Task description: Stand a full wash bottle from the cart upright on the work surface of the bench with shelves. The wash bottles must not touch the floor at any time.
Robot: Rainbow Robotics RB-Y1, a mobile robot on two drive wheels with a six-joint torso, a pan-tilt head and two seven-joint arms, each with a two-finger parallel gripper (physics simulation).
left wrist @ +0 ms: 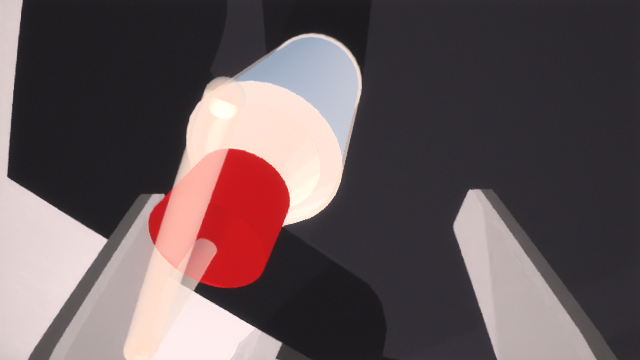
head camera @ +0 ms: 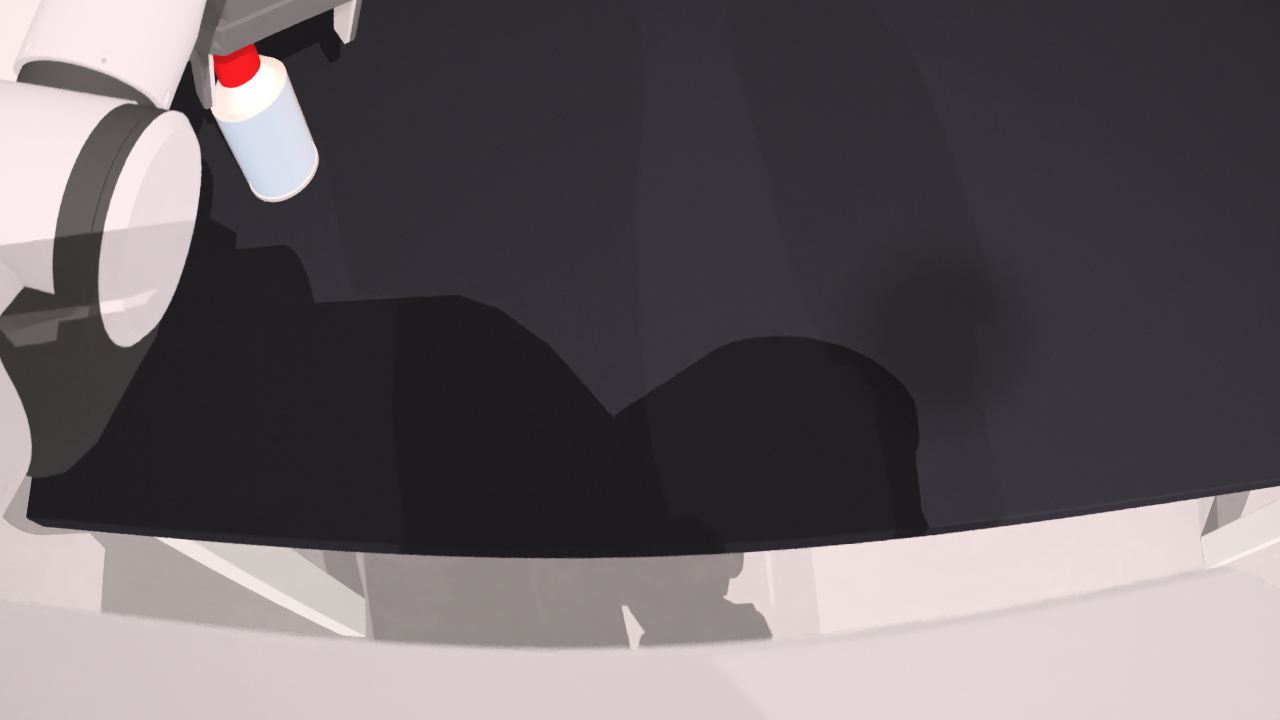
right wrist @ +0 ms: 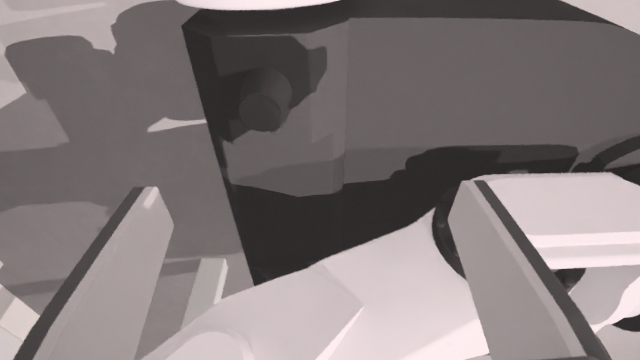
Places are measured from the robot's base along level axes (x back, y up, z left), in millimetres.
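Where they show: left gripper, fingertip midpoint: point(left wrist: 318, 210) point(head camera: 275, 65); right gripper, fingertip midpoint: point(right wrist: 310, 203).
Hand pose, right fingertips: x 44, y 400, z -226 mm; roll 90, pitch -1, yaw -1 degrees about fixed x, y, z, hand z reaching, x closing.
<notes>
After its pixels a point has its place.
A wash bottle point(head camera: 272, 147) {x -421, y 824, z 226 mm} point(left wrist: 315, 75) {x -477, y 838, z 244 mm} with a pale blue body, white shoulder and red cap point(head camera: 238, 69) {x -433, y 898, z 233 mm} point(left wrist: 255, 182) {x -463, y 894, z 240 mm} is on the dark bench top point(head camera: 716, 197) {x -397, y 763, z -76 mm} point(left wrist: 525, 100) {x -521, y 763, z 138 mm}. It looks tilted, its cap leaning to the upper left in the head view; whether its base sits flat cannot be told. A pale see-through spout point(left wrist: 147, 300) {x -461, y 932, z 245 mm} crosses the cap. My left gripper point(head camera: 276, 71) {x -454, y 876, z 217 mm} point(left wrist: 318, 210) {x -454, y 876, z 217 mm} is open around the neck, its fingers wide apart; the cap is beside or against the finger at the left of the left wrist view. My right gripper point(right wrist: 310, 203) {x 44, y 400, z -226 mm} is open and empty, away from the bottle.
The bench's front edge point(head camera: 554, 553) {x -166, y 753, z 33 mm} runs along the lower head view, with pale legs point(head camera: 331, 600) {x -225, y 171, z 364 mm} beneath. My left arm point(head camera: 147, 223) {x -187, y 1086, z 138 mm} covers the bench's left side. Dark shadows lie on the bench top. The right wrist view shows pale robot parts point(right wrist: 390, 280) {x 106, y 324, z -52 mm} and a grey body point(right wrist: 450, 85) {x 182, y 169, z -161 mm}.
</notes>
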